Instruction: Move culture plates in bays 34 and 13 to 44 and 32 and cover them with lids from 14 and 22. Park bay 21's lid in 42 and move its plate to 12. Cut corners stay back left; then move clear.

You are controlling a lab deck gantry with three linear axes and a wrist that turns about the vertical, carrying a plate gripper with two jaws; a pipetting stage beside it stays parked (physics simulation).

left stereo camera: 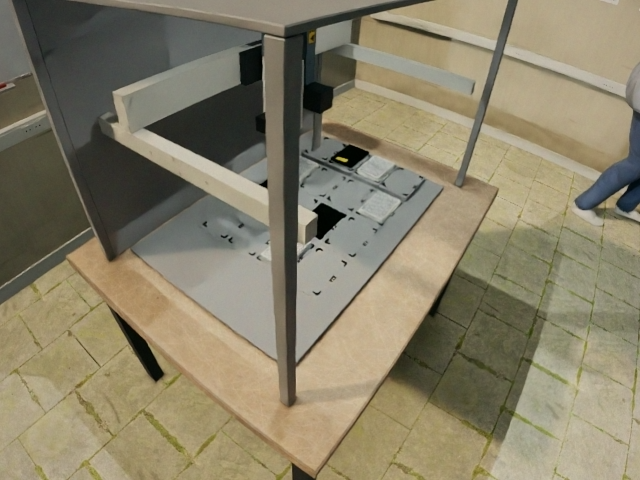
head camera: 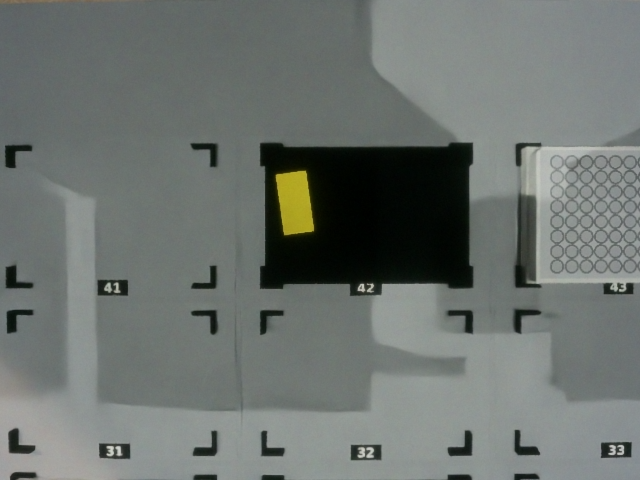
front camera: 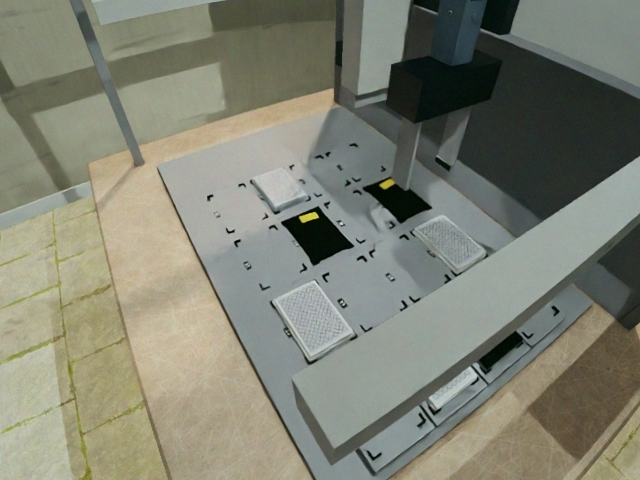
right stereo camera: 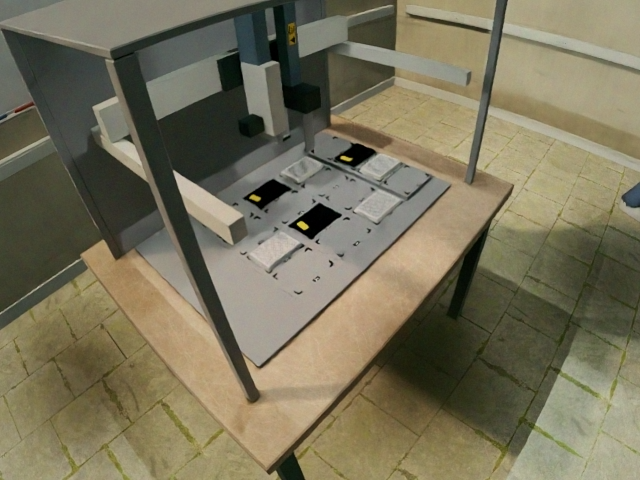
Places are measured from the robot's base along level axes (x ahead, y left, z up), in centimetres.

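Where they show: gripper, between the fingertips: [left stereo camera: 301,143] [front camera: 422,174] [right stereo camera: 297,144]; robot's base, origin of its link: [left stereo camera: 317,293] [front camera: 209,197] [right stereo camera: 298,293].
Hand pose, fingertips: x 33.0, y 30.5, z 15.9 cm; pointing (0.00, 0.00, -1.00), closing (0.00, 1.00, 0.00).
Things, the pixels of their top centre, and the offset from my fingertips. "spot": a spot on its surface instead.
- flat black piece with a yellow label, centre of its top: [head camera: 367,215] [front camera: 397,195] [right stereo camera: 266,192] dx -10.2, dy +5.9, dz -15.1 cm
- black labelled piece, centre of its top: [front camera: 316,231] [left stereo camera: 321,218] [right stereo camera: 315,218] dx -10.2, dy -15.5, dz -15.1 cm
- bay 43, a spot on its surface: [head camera: 594,217] [right stereo camera: 296,171] spot: dx +3.5, dy +5.7, dz -14.5 cm
- bay 24, a spot on its surface: [front camera: 452,386] spot: dx +27.8, dy -15.7, dz -13.0 cm
My gripper [front camera: 423,175] is open, jaws wide apart and empty, high above the back of the deck. A flat black piece with a yellow label [front camera: 404,202] [head camera: 387,217] [right stereo camera: 271,192] lies within bay 42's corner marks. Another black labelled piece [front camera: 320,240] [right stereo camera: 319,219] lies in bay 22, and a third [front camera: 501,351] [right stereo camera: 361,153] in bay 34. A white plate [front camera: 279,188] [right stereo camera: 273,250] sits in bay 21, another white plate [front camera: 312,320] [left stereo camera: 379,206] [right stereo camera: 378,205] in bay 13. Bays 44, 14, 12 and 32 hold no piece. Lids cannot be told surely; cut corners are too small to tell.
White welled plates stand in bay 43 [front camera: 449,242] [head camera: 594,217] [right stereo camera: 302,169] and in bay 24 [front camera: 452,386] [right stereo camera: 381,166]. The pipetting stage [right stereo camera: 266,98] hangs beside the gripper. A grey beam [front camera: 465,310] crosses the front view and hides part of the deck.
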